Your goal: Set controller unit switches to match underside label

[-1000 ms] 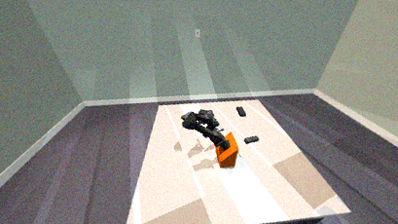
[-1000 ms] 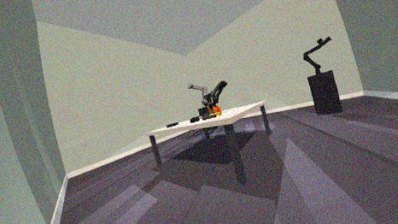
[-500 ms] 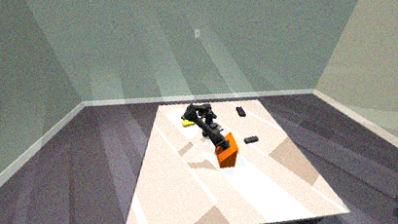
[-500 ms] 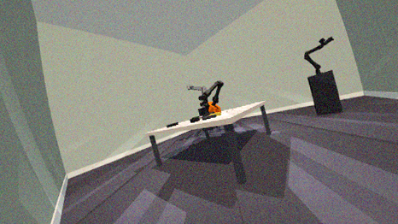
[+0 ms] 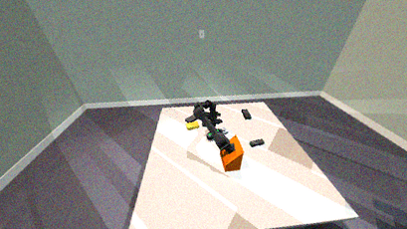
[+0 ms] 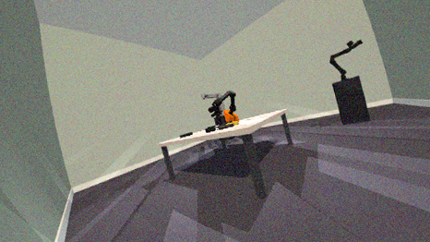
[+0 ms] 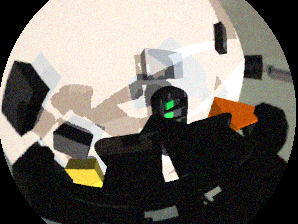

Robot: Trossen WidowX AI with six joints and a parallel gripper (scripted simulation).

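My gripper tip is now 9 cm to the left of the grey box, 5 cm above it and 1 cm past it. Also, from my gripper tip: yellow block 22 cm to the left, 9 cm ahead, 4 cm below.
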